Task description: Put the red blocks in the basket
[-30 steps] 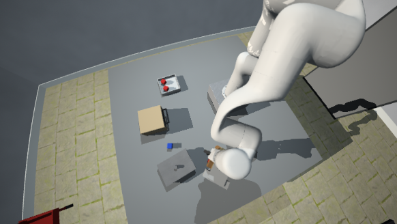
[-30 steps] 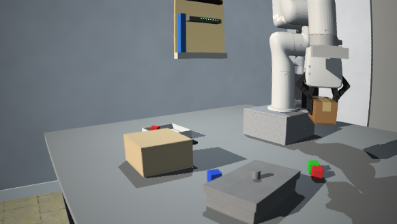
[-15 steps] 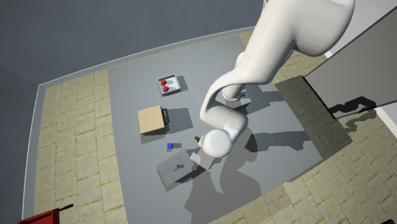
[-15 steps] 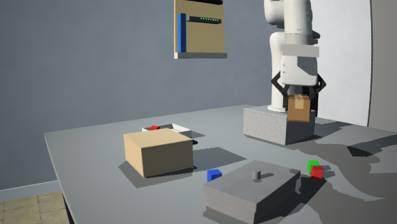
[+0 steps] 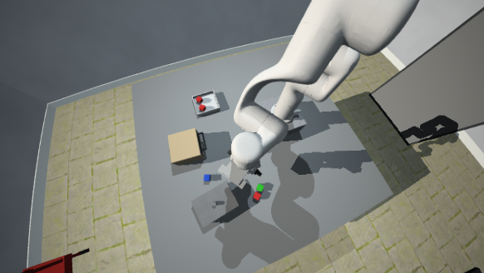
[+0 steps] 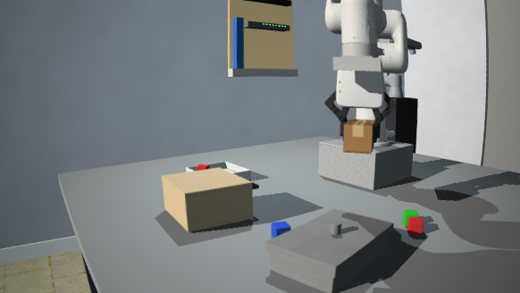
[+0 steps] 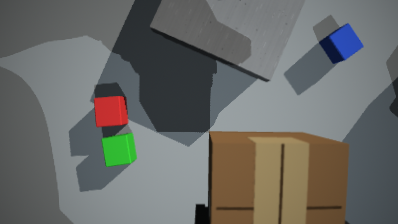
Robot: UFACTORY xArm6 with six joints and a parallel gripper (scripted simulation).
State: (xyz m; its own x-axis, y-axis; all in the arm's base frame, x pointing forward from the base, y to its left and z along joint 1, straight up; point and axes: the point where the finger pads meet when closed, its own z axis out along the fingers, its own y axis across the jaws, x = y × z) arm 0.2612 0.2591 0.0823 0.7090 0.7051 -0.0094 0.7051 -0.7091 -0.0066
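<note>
The green block lies 7 cm behind my hand, 10 cm to the left of it and 17 cm below it. Also, from my hand: blue block 19 cm ahead, 1 cm to the left, 17 cm below; then knobbed lid 16 cm ahead, 14 cm to the left, 14 cm below; then cardboard box right at my hand.
</note>
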